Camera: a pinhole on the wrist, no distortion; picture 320 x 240 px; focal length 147.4 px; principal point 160.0 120.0 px. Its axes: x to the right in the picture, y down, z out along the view. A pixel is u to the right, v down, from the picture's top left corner.
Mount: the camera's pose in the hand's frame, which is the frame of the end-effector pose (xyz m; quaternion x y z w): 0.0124 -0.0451 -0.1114 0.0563 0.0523 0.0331 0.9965
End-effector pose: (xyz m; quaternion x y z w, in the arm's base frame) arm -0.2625 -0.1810 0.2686 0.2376 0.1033 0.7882 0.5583
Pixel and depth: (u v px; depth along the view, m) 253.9 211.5 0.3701
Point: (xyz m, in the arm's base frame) -0.3408 -0.0108 0.6301
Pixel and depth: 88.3 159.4 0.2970
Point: -0.1268 -0.2952 0.4160
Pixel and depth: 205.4 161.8 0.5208
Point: -0.1690 -0.0390 0.6994
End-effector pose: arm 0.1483 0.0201 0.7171 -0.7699 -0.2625 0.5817 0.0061
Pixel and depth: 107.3 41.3 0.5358
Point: -0.3932 0.2037 0.8042
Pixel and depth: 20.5 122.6 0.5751
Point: -0.4534 -0.2056 1.0105
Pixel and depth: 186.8 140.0 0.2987
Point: -0.0117 0.0343 0.5827
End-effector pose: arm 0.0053 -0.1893 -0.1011 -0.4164 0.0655 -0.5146 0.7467
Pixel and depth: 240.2 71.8 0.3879
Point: 0.1136 -0.3062 0.2772
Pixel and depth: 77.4 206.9 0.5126
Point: 0.2653 0.2810 -0.0059
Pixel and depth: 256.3 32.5 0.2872
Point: 0.0210 -0.3412 0.2243
